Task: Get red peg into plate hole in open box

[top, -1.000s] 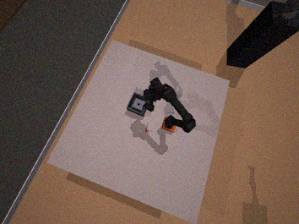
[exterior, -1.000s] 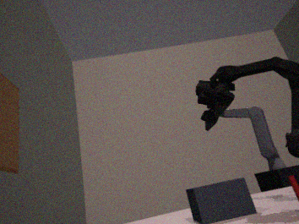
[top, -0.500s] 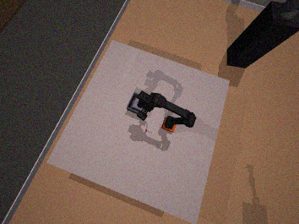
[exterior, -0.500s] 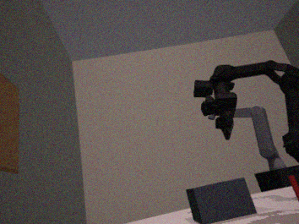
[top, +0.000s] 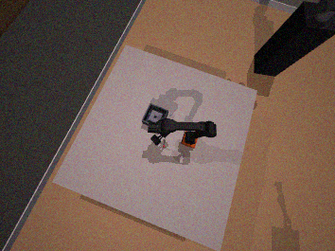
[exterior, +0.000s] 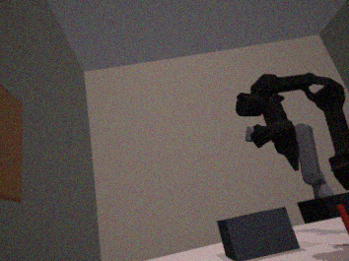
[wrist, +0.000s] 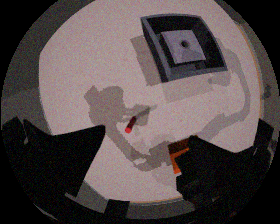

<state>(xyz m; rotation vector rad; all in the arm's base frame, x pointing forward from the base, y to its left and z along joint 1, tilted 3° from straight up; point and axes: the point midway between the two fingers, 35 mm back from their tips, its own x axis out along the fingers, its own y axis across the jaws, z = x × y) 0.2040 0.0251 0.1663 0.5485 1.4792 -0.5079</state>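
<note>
My gripper tip is now 2 cm past the red peg, 7 cm to the right of it and 14 cm above it. The rest, counted from my gripper tip: grey plate 9 cm ahead, 15 cm to the right, 14 cm below; then dark box 9 cm ahead, 15 cm to the right, 16 cm below.
</note>
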